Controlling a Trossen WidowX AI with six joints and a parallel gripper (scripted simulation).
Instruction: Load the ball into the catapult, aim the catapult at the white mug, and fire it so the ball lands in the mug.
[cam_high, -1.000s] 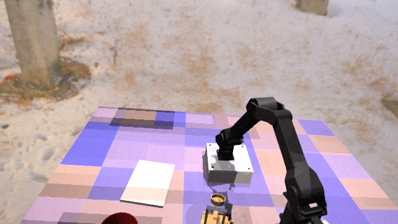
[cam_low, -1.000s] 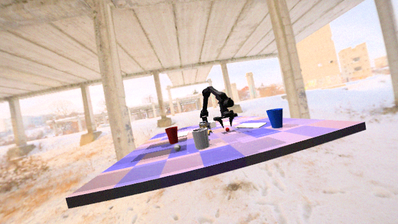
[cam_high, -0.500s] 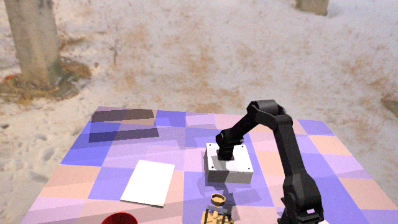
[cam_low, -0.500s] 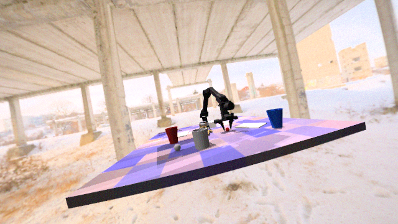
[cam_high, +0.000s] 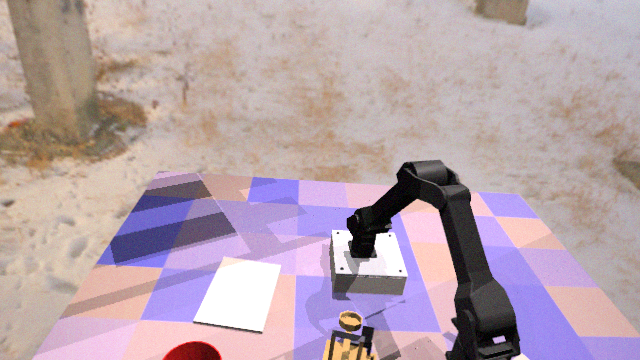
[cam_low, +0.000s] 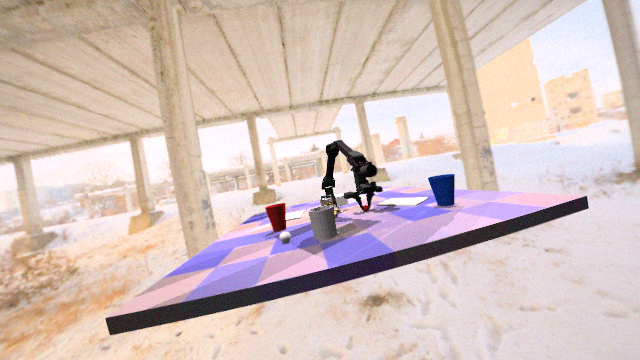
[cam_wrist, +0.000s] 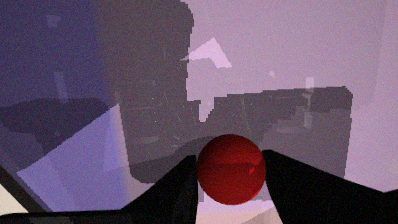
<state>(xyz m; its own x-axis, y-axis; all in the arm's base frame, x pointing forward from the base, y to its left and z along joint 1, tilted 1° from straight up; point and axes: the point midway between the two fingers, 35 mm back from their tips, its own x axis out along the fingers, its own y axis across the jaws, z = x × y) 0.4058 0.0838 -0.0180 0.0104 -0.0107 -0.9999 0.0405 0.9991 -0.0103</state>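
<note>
Right now the tan wooden catapult is 14 cm to the right of my gripper tip, 12 cm behind it and 4 cm above it. From my gripper tip the other things lie so: blue cup (27 cm to the left, 20 cm ahead, 2 cm above); then red ball (1 cm above); then white mug (25 cm to the right, 21 cm ahead, 2 cm above).
</note>
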